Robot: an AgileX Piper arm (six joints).
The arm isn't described. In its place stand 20 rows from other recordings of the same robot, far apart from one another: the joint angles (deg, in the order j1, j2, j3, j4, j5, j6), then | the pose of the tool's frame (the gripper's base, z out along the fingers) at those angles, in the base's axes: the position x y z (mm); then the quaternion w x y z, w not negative.
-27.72, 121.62, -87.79, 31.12, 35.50, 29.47 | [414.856, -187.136, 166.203, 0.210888, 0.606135, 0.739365, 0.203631]
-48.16, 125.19, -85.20, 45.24, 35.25, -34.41 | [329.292, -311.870, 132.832, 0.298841, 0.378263, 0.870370, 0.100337]
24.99, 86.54, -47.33, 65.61, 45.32, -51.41 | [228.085, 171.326, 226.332, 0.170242, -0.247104, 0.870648, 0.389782]
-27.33, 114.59, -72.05, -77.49, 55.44, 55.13 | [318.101, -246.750, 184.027, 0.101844, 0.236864, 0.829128, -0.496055]
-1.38, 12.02, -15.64, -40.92, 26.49, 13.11 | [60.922, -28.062, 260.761, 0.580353, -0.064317, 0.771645, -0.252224]
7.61, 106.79, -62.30, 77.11, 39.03, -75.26 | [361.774, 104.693, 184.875, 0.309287, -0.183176, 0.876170, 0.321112]
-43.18, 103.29, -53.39, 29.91, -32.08, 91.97 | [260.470, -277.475, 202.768, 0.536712, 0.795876, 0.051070, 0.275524]
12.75, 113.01, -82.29, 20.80, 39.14, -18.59 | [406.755, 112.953, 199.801, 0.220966, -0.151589, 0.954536, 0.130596]
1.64, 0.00, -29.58, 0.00, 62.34, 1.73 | [-7.891, -0.226, 279.629, 0.516582, 0.000672, 0.856103, 0.015196]
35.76, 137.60, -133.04, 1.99, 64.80, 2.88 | [423.968, 308.849, 226.809, 0.203721, -0.272345, 0.936127, 0.089395]
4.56, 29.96, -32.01, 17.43, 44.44, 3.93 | [90.907, 26.396, 297.705, 0.426215, 0.045099, 0.886373, 0.175071]
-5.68, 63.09, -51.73, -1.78, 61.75, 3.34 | [191.000, -21.499, 301.954, 0.189471, 0.072587, 0.979021, -0.018702]
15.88, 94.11, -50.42, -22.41, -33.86, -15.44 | [337.600, 116.137, 251.652, 0.663870, -0.379901, 0.643605, -0.026922]
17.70, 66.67, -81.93, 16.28, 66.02, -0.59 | [196.383, 87.140, 442.974, 0.347526, -0.141212, 0.906150, 0.195389]
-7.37, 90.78, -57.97, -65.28, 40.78, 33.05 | [314.244, -95.086, 253.159, 0.246264, -0.029359, 0.892518, -0.376701]
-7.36, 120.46, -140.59, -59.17, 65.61, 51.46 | [433.399, -127.740, 450.727, 0.522896, 0.390546, 0.686364, -0.320870]
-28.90, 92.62, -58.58, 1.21, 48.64, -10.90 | [264.032, -144.106, 211.936, 0.103800, 0.161535, 0.980982, -0.028399]
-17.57, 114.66, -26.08, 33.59, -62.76, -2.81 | [248.106, -125.513, 82.953, 0.510754, 0.353844, 0.748890, -0.230411]
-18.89, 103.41, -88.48, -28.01, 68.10, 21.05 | [341.412, -158.734, 287.864, 0.105507, 0.267193, 0.929632, -0.230781]
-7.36, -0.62, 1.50, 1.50, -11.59, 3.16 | [52.824, -7.306, 223.113, 0.796804, 0.065152, 0.600363, -0.020579]
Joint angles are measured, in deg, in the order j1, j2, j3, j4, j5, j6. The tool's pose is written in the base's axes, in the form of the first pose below.
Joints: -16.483, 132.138, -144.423, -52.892, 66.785, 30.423
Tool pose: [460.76, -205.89, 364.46, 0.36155, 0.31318, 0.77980, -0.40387]
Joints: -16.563, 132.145, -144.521, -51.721, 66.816, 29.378
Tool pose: [461.05, -205.63, 363.56, 0.35854, 0.30905, 0.78578, -0.39809]
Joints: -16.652, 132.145, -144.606, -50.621, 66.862, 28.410
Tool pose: [461.23, -205.47, 362.75, 0.35568, 0.30532, 0.79127, -0.39263]
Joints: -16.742, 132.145, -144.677, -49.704, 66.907, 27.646
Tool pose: [461.33, -205.44, 362.08, 0.35343, 0.30256, 0.79564, -0.38796]
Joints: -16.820, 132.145, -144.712, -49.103, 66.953, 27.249
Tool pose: [461.31, -205.58, 361.58, 0.35206, 0.30162, 0.79821, -0.38463]
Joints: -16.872, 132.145, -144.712, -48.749, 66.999, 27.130
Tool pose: [461.27, -205.71, 361.17, 0.35134, 0.30192, 0.79951, -0.38236]
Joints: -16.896, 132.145, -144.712, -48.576, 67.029, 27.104
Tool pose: [461.25, -205.76, 360.97, 0.35104, 0.30232, 0.80006, -0.38115]
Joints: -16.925, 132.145, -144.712, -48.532, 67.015, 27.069
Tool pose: [461.19, -205.96, 360.93, 0.35095, 0.30229, 0.80019, -0.38098]
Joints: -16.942, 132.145, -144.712, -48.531, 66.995, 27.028
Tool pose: [461.16, -206.09, 360.95, 0.35091, 0.30203, 0.80024, -0.38113]
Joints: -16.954, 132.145, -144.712, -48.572, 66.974, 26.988
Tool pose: [461.12, -206.22, 361.01, 0.35087, 0.30168, 0.80016, -0.38160]
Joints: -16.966, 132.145, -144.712, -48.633, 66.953, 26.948
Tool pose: [461.07, -206.37, 361.09, 0.35082, 0.30130, 0.80003, -0.38223]
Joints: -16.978, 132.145, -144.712, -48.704, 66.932, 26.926
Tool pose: [461.01, -206.52, 361.18, 0.35082, 0.30102, 0.79982, -0.38289]
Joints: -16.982, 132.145, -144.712, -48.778, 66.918, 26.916
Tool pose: [460.97, -206.61, 361.27, 0.35084, 0.30080, 0.79959, -0.38351]
